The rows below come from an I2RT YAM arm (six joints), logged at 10 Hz.
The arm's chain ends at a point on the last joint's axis. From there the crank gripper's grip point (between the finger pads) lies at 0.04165 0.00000 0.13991 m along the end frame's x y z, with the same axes.
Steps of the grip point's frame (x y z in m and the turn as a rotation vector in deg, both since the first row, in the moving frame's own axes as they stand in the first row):
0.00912, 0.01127, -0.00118, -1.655, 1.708, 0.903
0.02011, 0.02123, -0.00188, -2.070, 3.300, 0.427
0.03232, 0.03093, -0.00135, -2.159, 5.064, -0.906
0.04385, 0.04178, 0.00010, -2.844, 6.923, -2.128
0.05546, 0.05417, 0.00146, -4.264, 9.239, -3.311
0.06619, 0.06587, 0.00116, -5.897, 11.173, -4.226
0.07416, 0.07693, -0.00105, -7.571, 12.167, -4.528
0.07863, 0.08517, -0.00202, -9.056, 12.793, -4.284
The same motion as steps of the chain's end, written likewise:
0.00501, 0.00656, 0.00019, -1.655, 1.708, 0.903
0.01215, 0.01588, 0.00085, -2.070, 3.300, 0.427
0.02010, 0.02649, 0.00296, -2.159, 5.064, -0.906
0.02720, 0.03684, 0.00627, -2.844, 6.923, -2.128
0.03334, 0.04711, 0.01025, -4.264, 9.239, -3.311
0.03952, 0.05606, 0.01244, -5.897, 11.173, -4.226
0.04513, 0.06366, 0.01183, -7.571, 12.167, -4.528
0.04813, 0.06831, 0.01211, -9.056, 12.793, -4.284

